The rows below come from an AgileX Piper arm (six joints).
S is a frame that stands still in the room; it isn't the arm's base.
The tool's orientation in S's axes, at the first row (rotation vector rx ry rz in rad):
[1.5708 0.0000 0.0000]
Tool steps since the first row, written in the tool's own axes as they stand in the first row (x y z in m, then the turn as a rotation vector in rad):
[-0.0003 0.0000 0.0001 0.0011 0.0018 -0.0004]
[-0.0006 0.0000 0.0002 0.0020 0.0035 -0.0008]
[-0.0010 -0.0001 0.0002 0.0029 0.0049 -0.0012]
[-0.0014 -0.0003 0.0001 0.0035 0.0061 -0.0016]
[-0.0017 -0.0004 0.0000 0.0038 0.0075 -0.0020]
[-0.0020 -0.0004 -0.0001 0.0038 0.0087 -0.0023]
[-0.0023 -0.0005 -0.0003 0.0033 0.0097 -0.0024]
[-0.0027 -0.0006 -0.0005 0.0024 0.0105 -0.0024]
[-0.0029 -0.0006 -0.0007 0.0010 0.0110 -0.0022]
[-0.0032 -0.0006 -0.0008 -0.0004 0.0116 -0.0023]
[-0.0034 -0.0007 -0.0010 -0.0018 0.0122 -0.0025]
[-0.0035 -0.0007 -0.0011 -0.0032 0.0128 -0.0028]
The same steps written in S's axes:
[-0.0003 -0.0001 0.0000 0.0011 0.0004 0.0018]
[-0.0006 -0.0002 0.0000 0.0020 0.0008 0.0035]
[-0.0010 -0.0002 -0.0001 0.0029 0.0012 0.0049]
[-0.0014 -0.0001 -0.0003 0.0035 0.0016 0.0061]
[-0.0017 0.0000 -0.0004 0.0038 0.0020 0.0075]
[-0.0020 0.0001 -0.0004 0.0038 0.0023 0.0087]
[-0.0023 0.0003 -0.0005 0.0033 0.0024 0.0097]
[-0.0027 0.0005 -0.0006 0.0024 0.0024 0.0105]
[-0.0029 0.0007 -0.0006 0.0010 0.0022 0.0110]
[-0.0032 0.0008 -0.0006 -0.0004 0.0023 0.0116]
[-0.0034 0.0010 -0.0007 -0.0018 0.0025 0.0122]
[-0.0035 0.0011 -0.0007 -0.0032 0.0028 0.0128]

